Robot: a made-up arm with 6 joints.
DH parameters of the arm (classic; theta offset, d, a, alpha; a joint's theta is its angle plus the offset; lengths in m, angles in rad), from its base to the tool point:
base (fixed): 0 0.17 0 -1.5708
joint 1: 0 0.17 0.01 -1.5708
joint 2: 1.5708 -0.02 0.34 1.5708
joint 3: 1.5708 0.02 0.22 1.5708
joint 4: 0 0.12 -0.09 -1.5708
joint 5: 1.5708 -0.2 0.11 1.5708
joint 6: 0.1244 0 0.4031 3.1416
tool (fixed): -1.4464 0.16 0 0
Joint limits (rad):
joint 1: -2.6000..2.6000
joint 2: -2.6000..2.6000
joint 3: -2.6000..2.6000
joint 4: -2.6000..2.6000
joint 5: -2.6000..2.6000
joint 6: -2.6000..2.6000
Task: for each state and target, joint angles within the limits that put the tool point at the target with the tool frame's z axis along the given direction. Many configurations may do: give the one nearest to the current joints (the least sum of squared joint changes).
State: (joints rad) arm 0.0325 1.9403 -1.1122 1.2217 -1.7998 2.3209
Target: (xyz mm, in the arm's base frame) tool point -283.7 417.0 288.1 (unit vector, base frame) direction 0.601 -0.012 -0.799
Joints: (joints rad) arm 0.4892 1.6449 -0.4625 1.1442 -1.5102 2.3080
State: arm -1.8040 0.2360 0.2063 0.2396 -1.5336 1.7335
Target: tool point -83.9 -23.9 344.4 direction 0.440 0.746 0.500
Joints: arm -2.4810 -0.3101 0.0227 0.2707 -2.3556 2.1654
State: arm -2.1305 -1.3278 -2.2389 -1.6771 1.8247 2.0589
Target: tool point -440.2 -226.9 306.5 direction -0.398 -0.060 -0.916
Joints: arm -2.0901 -0.9542 -2.0425 -1.6716 1.9783 2.2889
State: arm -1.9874 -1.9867 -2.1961 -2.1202 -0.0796 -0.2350
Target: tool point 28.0 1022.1 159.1 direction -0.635 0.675 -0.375
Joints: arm -1.7076 -2.4211 -2.4997 -2.4109 0.1522 -0.8773
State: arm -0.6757 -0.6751 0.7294 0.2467 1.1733 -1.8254
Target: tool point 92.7 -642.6 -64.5 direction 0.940 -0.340 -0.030
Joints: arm -1.4918 -0.0500 1.2849 -0.4077 1.5022 -1.0413
